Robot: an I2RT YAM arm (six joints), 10 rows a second.
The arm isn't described. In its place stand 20 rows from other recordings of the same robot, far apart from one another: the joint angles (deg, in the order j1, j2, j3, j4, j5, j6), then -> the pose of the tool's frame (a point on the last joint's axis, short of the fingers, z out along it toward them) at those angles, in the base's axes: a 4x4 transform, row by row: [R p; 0 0 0 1], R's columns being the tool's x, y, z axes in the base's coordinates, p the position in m.
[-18.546, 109.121, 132.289, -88.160, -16.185, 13.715] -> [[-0.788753, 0.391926, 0.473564, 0.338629], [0.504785, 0.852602, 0.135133, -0.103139], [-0.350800, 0.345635, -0.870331, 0.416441], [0, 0, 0, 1]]
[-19.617, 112.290, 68.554, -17.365, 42.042, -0.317] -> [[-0.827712, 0.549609, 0.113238, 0.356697], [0.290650, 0.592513, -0.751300, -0.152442], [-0.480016, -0.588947, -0.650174, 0.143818], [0, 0, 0, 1]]
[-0.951, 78.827, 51.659, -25.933, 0.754, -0.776] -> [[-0.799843, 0.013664, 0.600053, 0.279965], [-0.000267, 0.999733, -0.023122, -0.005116], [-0.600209, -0.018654, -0.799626, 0.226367], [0, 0, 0, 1]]
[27.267, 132.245, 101.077, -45.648, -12.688, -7.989] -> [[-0.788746, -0.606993, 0.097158, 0.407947], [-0.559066, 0.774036, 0.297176, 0.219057], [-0.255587, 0.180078, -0.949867, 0.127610], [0, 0, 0, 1]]
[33.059, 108.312, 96.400, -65.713, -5.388, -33.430] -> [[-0.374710, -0.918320, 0.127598, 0.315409], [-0.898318, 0.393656, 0.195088, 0.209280], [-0.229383, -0.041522, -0.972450, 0.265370], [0, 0, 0, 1]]
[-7.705, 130.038, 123.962, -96.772, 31.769, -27.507] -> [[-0.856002, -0.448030, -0.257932, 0.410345], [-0.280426, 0.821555, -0.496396, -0.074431], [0.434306, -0.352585, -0.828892, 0.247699], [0, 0, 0, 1]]
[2.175, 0.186, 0.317, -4.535, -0.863, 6.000] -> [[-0.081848, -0.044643, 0.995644, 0.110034], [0.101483, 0.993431, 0.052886, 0.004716], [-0.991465, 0.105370, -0.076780, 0.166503], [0, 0, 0, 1]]
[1.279, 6.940, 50.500, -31.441, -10.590, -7.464] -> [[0.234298, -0.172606, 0.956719, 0.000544], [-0.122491, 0.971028, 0.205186, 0.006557], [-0.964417, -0.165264, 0.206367, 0.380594], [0, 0, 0, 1]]
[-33.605, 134.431, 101.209, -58.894, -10.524, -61.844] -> [[-0.877457, -0.474393, 0.070854, 0.368911], [-0.457686, 0.872277, 0.172214, -0.237343], [-0.143501, 0.118681, -0.982508, 0.109057], [0, 0, 0, 1]]
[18.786, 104.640, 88.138, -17.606, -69.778, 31.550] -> [[-0.895527, -0.443909, -0.031232, 0.377528], [-0.113578, 0.160142, 0.980538, 0.163704], [-0.430268, 0.881646, -0.193830, 0.308471], [0, 0, 0, 1]]
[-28.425, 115.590, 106.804, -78.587, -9.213, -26.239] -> [[-0.992875, 0.027256, 0.115999, 0.345977], [0.041166, 0.992008, 0.119267, -0.180783], [-0.111822, 0.123193, -0.986063, 0.264453], [0, 0, 0, 1]]
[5.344, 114.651, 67.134, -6.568, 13.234, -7.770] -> [[-0.804783, -0.066373, 0.589846, 0.402566], [-0.207462, 0.962508, -0.174753, 0.029472], [-0.556132, -0.263009, -0.788380, 0.125285], [0, 0, 0, 1]]
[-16.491, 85.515, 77.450, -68.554, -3.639, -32.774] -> [[-0.930068, -0.278614, 0.239475, 0.264998], [-0.288072, 0.957597, -0.004702, -0.076094], [-0.228010, -0.073359, -0.970891, 0.295172], [0, 0, 0, 1]]
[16.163, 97.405, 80.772, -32.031, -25.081, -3.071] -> [[-0.692222, -0.558918, 0.456551, 0.357050], [-0.251143, 0.779638, 0.573665, 0.119195], [-0.676577, 0.282443, -0.680051, 0.282888], [0, 0, 0, 1]]
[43.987, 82.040, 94.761, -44.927, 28.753, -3.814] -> [[-0.361597, -0.340822, 0.867807, 0.226473], [-0.430083, 0.886815, 0.169080, 0.194802], [-0.827210, -0.312090, -0.467251, 0.431361], [0, 0, 0, 1]]
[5.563, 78.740, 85.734, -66.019, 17.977, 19.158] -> [[-0.784470, 0.342287, 0.517152, 0.259675], [0.237224, 0.936092, -0.259726, 0.014253], [-0.573002, -0.081066, -0.815534, 0.369326], [0, 0, 0, 1]]
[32.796, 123.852, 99.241, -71.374, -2.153, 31.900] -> [[-0.994046, -0.014939, -0.107935, 0.338347], [-0.012323, 0.999615, -0.024857, 0.219608], [0.108265, -0.023379, -0.993847, 0.176288], [0, 0, 0, 1]]
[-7.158, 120.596, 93.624, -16.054, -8.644, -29.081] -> [[-0.598553, -0.316671, 0.735835, 0.476689], [-0.409130, 0.910562, 0.059066, -0.054472], [-0.688728, -0.265698, -0.674580, 0.208592], [0, 0, 0, 1]]
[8.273, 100.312, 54.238, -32.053, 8.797, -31.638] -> [[-0.766238, -0.602540, 0.223213, 0.300531], [-0.635245, 0.762600, -0.122087, 0.038197], [-0.096660, -0.235342, -0.967094, 0.131558], [0, 0, 0, 1]]
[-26.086, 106.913, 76.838, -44.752, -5.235, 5.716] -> [[-0.821040, 0.500701, 0.274213, 0.331523], [0.512406, 0.858122, -0.032663, -0.158694], [-0.251662, 0.113691, -0.961114, 0.189592], [0, 0, 0, 1]]
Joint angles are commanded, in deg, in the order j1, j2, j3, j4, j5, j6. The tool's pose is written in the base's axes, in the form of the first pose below.
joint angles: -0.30, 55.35, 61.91, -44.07, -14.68, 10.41
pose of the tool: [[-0.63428, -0.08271, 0.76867, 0.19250], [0.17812, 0.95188, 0.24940, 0.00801], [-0.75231, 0.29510, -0.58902, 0.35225], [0, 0, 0, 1]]
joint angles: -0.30, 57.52, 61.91, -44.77, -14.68, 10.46
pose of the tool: [[-0.67121, -0.06724, 0.73821, 0.20057], [0.17914, 0.95165, 0.24956, 0.00797], [-0.71930, 0.29975, -0.62671, 0.34453], [0, 0, 0, 1]]
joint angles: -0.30, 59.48, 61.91, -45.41, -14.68, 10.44
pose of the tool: [[-0.70313, -0.05381, 0.70903, 0.20754], [0.17897, 0.95164, 0.24971, 0.00794], [-0.68817, 0.30248, -0.65949, 0.33733], [0, 0, 0, 1]]
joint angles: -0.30, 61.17, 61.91, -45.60, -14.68, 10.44
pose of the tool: [[-0.72532, -0.04386, 0.68701, 0.21381], [0.17909, 0.95158, 0.24983, 0.00790], [-0.66471, 0.30424, -0.68235, 0.33145], [0, 0, 0, 1]]
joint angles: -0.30, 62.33, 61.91, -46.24, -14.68, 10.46
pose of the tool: [[-0.74585, -0.03402, 0.66524, 0.21730], [0.17953, 0.95147, 0.24994, 0.00788], [-0.64146, 0.30585, -0.70355, 0.32665], [0, 0, 0, 1]]
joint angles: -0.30, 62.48, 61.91, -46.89, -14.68, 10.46
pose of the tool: [[-0.75474, -0.02974, 0.65535, 0.21696], [0.17958, 0.95145, 0.24999, 0.00789], [-0.63097, 0.30636, -0.71275, 0.32529], [0, 0, 0, 1]]
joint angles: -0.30, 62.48, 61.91, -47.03, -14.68, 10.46
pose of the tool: [[-0.75628, -0.02899, 0.65361, 0.21676], [0.17958, 0.95145, 0.25000, 0.00789], [-0.62912, 0.30645, -0.71435, 0.32511], [0, 0, 0, 1]]
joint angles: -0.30, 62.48, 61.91, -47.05, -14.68, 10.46
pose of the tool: [[-0.75650, -0.02889, 0.65336, 0.21674], [0.17959, 0.95144, 0.25000, 0.00789], [-0.62886, 0.30646, -0.71458, 0.32509], [0, 0, 0, 1]]
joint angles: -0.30, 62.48, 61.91, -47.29, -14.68, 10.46
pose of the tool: [[-0.75912, -0.02760, 0.65036, 0.21640], [0.17960, 0.95144, 0.25002, 0.00789], [-0.62568, 0.30660, -0.71730, 0.32478], [0, 0, 0, 1]]
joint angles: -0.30, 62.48, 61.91, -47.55, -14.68, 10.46
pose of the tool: [[-0.76196, -0.02621, 0.64710, 0.21603], [0.17961, 0.95143, 0.25004, 0.00789], [-0.62222, 0.30674, -0.72024, 0.32445], [0, 0, 0, 1]]
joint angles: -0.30, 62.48, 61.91, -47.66, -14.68, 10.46
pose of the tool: [[-0.76315, -0.02562, 0.64571, 0.21588], [0.17962, 0.95143, 0.25004, 0.00789], [-0.62076, 0.30680, -0.72148, 0.32431], [0, 0, 0, 1]]
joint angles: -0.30, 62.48, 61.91, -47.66, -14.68, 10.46
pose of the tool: [[-0.76315, -0.02562, 0.64571, 0.21588], [0.17962, 0.95143, 0.25004, 0.00789], [-0.62076, 0.30680, -0.72148, 0.32431], [0, 0, 0, 1]]
